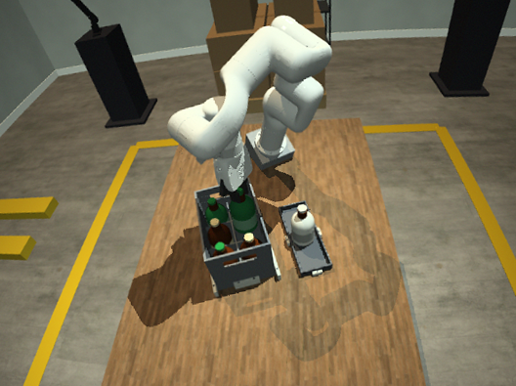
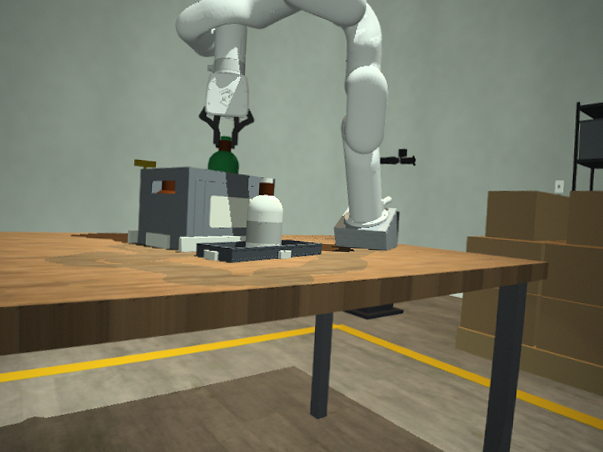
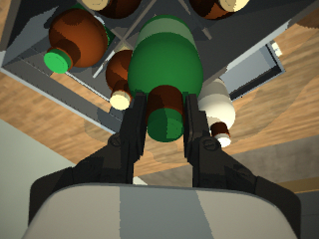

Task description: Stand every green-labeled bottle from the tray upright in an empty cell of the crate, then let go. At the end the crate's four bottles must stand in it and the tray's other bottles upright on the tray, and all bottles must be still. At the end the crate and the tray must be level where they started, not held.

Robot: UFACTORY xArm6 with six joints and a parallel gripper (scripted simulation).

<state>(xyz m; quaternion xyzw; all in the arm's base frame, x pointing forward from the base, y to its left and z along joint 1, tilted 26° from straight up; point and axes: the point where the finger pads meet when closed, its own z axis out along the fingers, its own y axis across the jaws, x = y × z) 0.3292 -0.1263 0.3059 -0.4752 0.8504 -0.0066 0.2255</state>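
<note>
The grey crate lies 1 cm ahead of my hand, 4 cm to the right of it and 17 cm below it. From my hand the other things lie so: tray (2 cm behind, 17 cm to the left, 25 cm below); then white-labeled bottle (2 cm behind, 17 cm to the left, 17 cm below).
</note>
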